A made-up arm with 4 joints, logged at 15 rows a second.
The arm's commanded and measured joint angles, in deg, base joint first. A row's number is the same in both.
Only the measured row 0 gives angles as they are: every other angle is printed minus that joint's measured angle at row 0.
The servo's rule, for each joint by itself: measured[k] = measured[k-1] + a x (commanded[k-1-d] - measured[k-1]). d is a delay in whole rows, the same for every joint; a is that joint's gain. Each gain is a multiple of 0.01, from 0.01 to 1. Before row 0 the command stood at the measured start. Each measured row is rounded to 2 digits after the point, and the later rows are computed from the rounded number. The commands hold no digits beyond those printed.
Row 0, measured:
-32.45 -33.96 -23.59 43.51
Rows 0 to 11, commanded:
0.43 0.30 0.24 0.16
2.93 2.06 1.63 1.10
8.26 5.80 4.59 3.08
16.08 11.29 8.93 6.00
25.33 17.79 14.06 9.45
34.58 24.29 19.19 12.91
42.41 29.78 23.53 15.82
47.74 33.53 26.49 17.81
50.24 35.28 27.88 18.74
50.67 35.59 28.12 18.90
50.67 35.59 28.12 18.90
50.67 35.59 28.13 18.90
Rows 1 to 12, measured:
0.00 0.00 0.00 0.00
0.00 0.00 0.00 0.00
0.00 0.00 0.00 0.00
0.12 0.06 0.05 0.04
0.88 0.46 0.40 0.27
2.87 1.53 1.32 0.89
6.44 3.48 2.99 2.01
11.54 6.34 5.43 3.65
17.76 9.93 8.46 5.69
24.42 13.90 11.78 7.92
30.72 17.83 15.02 10.10
35.99 21.32 17.85 12.00
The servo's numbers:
d 3
a 0.27 0.20 0.22 0.22

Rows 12 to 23, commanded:
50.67 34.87 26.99 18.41
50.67 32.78 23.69 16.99
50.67 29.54 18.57 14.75
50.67 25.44 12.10 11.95
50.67 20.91 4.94 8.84
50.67 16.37 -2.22 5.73
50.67 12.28 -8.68 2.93
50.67 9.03 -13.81 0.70
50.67 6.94 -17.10 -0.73
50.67 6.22 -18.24 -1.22
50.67 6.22 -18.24 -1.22
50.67 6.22 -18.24 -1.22
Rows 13 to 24, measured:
39.95 24.17 20.11 13.52
42.84 26.45 21.87 14.70
44.95 28.28 23.25 15.62
46.49 29.60 24.07 16.23
47.62 30.24 23.99 16.40
48.44 30.10 22.80 16.04
49.04 29.17 20.45 15.14
49.48 27.52 17.04 13.75
49.80 25.29 12.80 11.99
50.03 22.69 8.07 10.00
50.20 19.96 3.26 7.95
50.33 17.36 -1.22 6.04

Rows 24 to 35, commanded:
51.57 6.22 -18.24 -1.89
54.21 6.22 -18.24 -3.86
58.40 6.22 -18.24 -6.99
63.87 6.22 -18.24 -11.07
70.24 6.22 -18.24 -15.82
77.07 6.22 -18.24 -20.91
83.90 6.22 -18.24 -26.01
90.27 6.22 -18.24 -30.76
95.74 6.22 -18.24 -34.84
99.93 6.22 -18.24 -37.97
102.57 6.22 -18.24 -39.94
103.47 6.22 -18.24 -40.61
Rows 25 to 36, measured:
50.42 15.13 -4.96 4.44
50.49 13.35 -7.88 3.19
50.54 11.92 -10.16 2.22
50.82 10.78 -11.94 1.32
51.74 9.87 -13.33 0.18
53.54 9.14 -14.41 -1.40
56.33 8.56 -15.25 -3.53
60.09 8.09 -15.91 -6.23
64.67 7.72 -16.42 -9.46
69.86 7.42 -16.82 -13.10
75.37 7.18 -17.13 -16.99
80.87 6.99 -17.37 -20.92

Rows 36 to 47, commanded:
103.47 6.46 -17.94 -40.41
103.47 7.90 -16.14 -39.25
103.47 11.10 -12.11 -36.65
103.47 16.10 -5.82 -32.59
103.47 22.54 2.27 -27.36
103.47 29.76 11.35 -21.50
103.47 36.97 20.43 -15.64
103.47 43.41 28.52 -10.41
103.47 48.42 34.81 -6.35
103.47 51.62 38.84 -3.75
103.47 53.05 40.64 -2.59
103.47 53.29 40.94 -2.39
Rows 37 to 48, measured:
86.02 6.84 -17.56 -24.67
90.49 6.72 -17.71 -28.03
93.99 6.62 -17.83 -30.80
96.55 6.59 -17.85 -32.91
98.42 6.85 -17.47 -34.30
99.78 7.70 -16.29 -34.82
100.78 9.38 -13.99 -34.33
101.51 12.01 -10.41 -32.80
102.04 15.56 -5.62 -30.31
102.43 19.84 0.11 -27.08
102.71 24.55 6.36 -23.41
102.92 29.32 12.62 -19.66

